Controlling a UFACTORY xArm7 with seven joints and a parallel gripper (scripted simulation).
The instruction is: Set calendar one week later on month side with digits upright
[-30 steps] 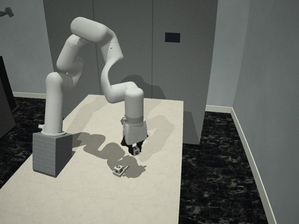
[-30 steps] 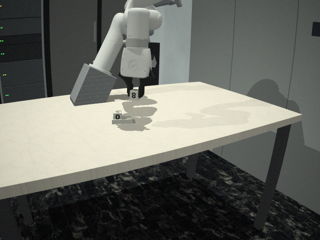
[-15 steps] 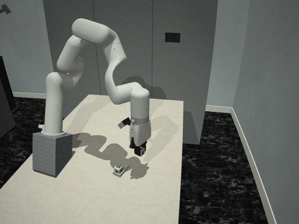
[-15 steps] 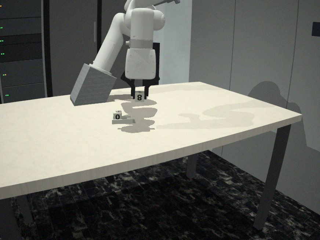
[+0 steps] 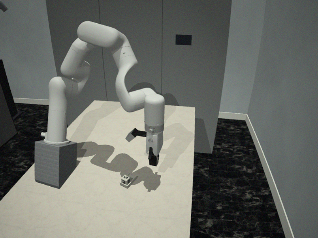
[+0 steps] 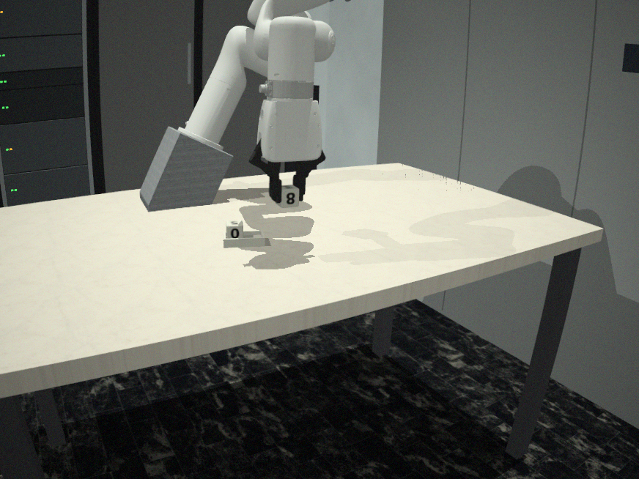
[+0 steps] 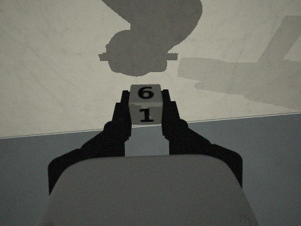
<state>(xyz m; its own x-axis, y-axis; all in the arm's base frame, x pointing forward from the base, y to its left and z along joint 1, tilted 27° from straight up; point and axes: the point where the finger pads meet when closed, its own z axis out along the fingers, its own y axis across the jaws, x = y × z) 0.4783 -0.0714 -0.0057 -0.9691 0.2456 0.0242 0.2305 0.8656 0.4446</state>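
The tray lies 120 mm below my hand, 120 mm behind it and 20 mm to the right of it. Also, from my hand: digit cube (10 mm below).
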